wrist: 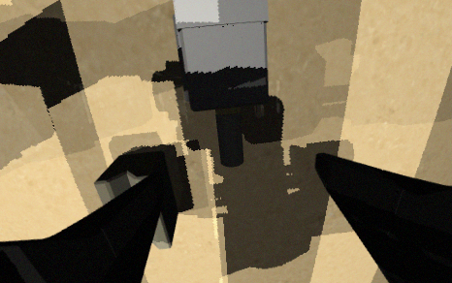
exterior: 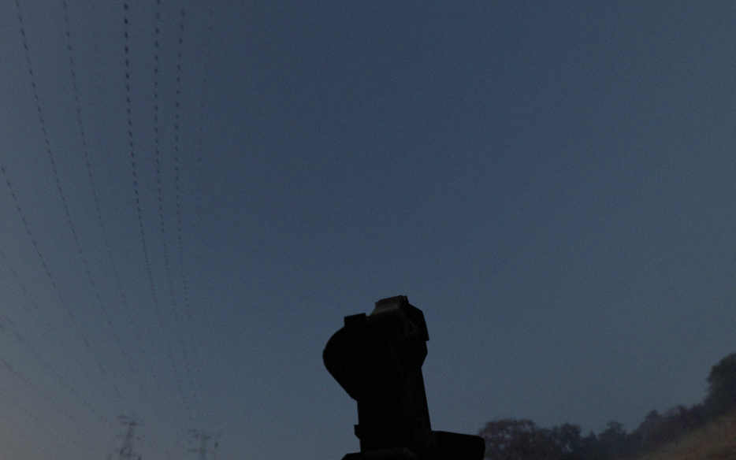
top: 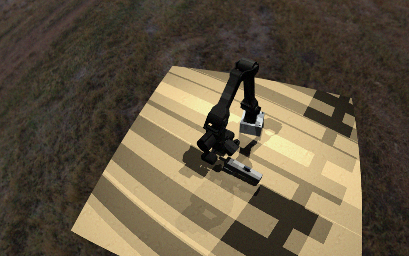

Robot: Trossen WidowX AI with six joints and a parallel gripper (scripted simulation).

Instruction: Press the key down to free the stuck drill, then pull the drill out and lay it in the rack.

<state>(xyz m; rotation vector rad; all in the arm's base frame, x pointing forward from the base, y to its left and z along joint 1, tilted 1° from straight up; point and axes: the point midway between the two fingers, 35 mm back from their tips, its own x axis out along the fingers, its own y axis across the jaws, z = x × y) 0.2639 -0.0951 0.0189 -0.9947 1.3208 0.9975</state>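
Right now the drill is 60 mm to the left of my gripper tip, 20 mm ahead of it and 10 mm below it. From my gripper tip the other things lie so: grey housing (120 mm to the left, 30 mm ahead, 20 mm below); dark key (140 mm to the left, 40 mm ahead, 10 mm below); grey rack (90 mm behind, 40 mm below, 20 mm to the right).
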